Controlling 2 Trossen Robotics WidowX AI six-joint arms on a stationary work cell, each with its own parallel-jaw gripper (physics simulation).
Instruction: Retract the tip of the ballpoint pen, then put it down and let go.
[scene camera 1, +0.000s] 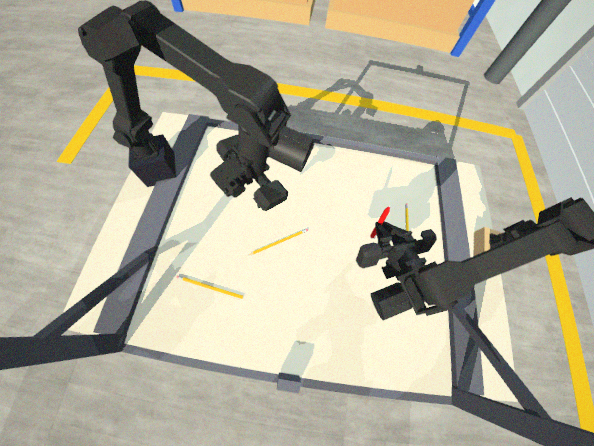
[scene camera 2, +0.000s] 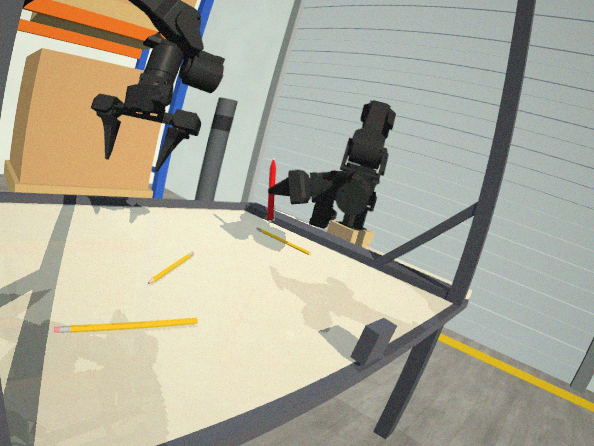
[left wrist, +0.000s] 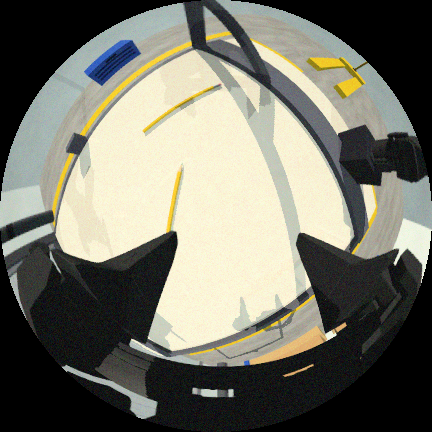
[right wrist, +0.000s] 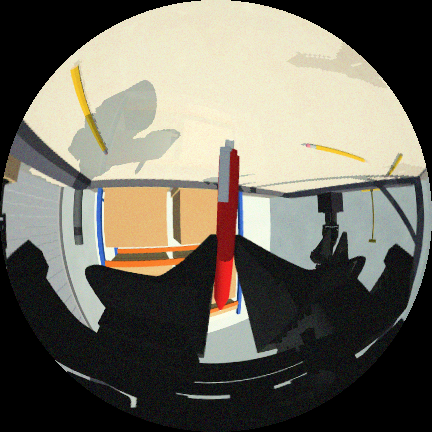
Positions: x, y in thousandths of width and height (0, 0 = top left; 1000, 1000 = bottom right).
Labels:
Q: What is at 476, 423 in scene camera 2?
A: My right gripper.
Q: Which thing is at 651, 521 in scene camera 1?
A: My right gripper.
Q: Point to my left gripper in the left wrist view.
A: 557, 552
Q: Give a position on a small grey block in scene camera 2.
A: At 632, 757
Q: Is my left gripper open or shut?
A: Open.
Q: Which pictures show my left gripper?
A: Scene camera 1, scene camera 2, the left wrist view and the right wrist view: all of them.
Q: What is my left gripper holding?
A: Nothing.

